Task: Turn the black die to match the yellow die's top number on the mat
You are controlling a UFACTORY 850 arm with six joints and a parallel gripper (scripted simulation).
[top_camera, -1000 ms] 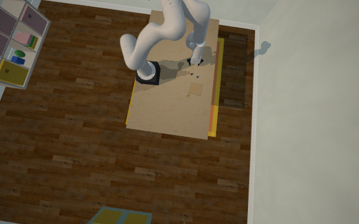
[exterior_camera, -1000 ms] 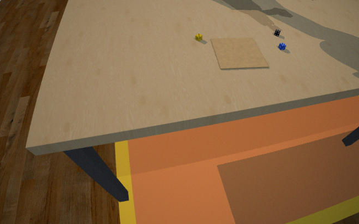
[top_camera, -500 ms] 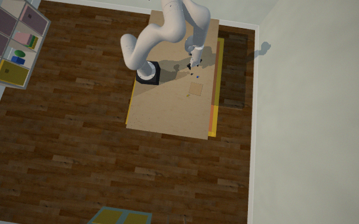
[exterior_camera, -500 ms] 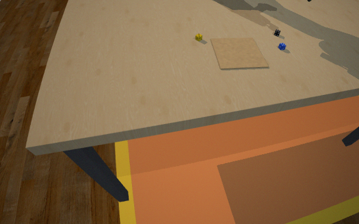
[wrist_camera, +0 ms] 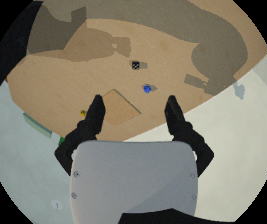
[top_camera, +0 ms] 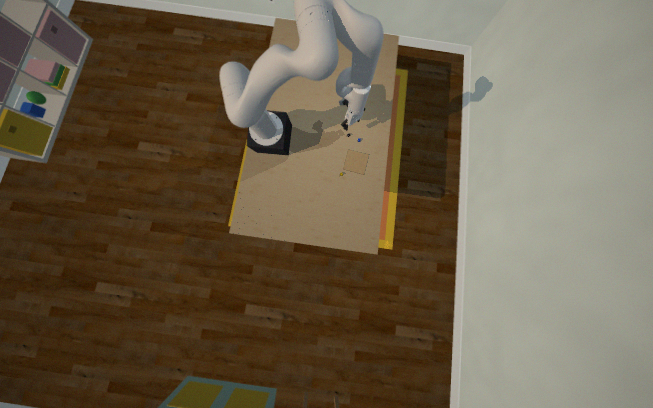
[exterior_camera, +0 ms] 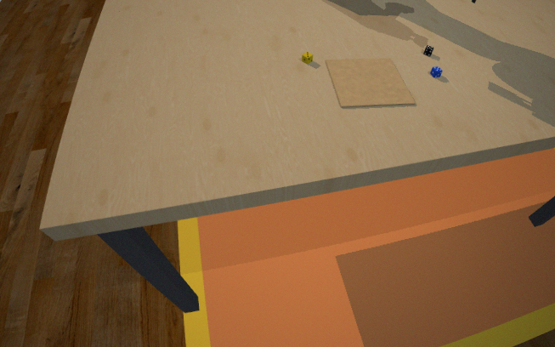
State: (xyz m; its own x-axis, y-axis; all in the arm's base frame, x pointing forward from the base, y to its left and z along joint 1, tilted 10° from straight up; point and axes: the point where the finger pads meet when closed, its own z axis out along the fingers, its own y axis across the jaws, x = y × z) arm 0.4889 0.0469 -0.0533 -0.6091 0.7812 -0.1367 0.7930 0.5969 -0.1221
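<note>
Right now the black die is 14 cm below my hand. Round my hand: tan mat 5 cm ahead, 18 cm to the right, 15 cm below; then blue die 7 cm ahead, 4 cm to the right, 14 cm below; then yellow die 5 cm behind, 27 cm to the right, 14 cm below.
</note>
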